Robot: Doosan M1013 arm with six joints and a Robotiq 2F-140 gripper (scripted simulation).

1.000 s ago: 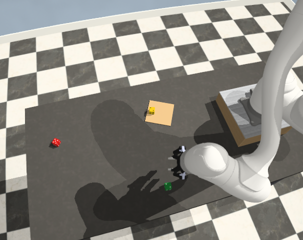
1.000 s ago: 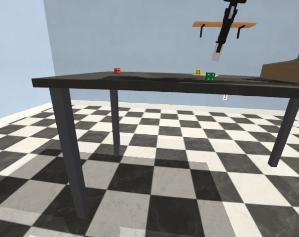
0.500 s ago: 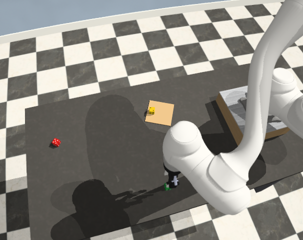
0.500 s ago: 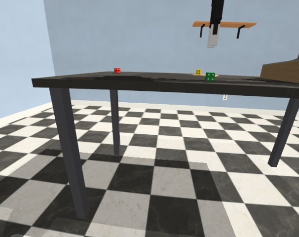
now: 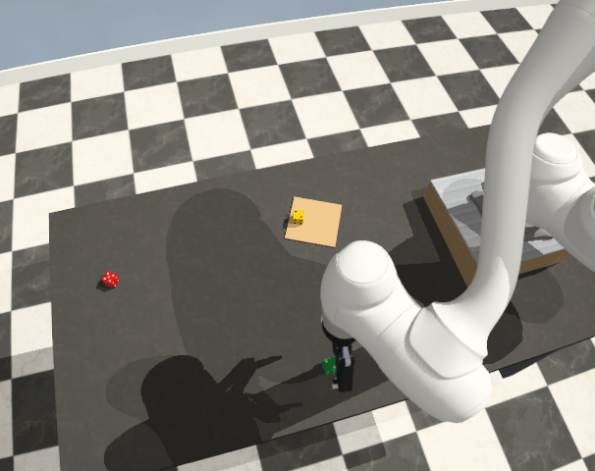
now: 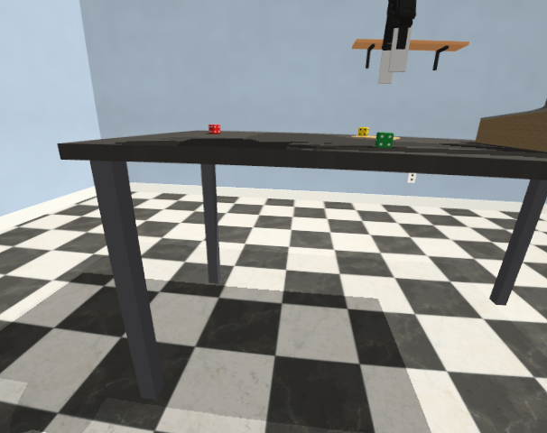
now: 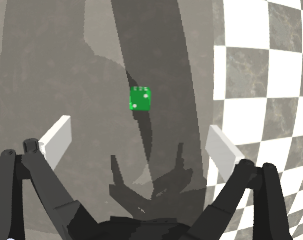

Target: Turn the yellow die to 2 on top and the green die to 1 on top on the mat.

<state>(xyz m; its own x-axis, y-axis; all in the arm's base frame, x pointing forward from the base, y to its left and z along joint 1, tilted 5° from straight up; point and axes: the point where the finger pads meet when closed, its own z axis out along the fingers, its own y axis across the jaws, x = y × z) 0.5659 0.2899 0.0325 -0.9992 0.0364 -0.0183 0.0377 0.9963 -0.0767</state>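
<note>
My hand is 13 cm above the green die and 1 cm past it. From my hand the other things lie so: tan mat: 41 cm to the right, 14 cm below, 5 cm behind; then yellow die: 42 cm to the right, 12 cm below, 1 cm behind; then red die: 51 cm ahead, 31 cm to the right, 13 cm below.
</note>
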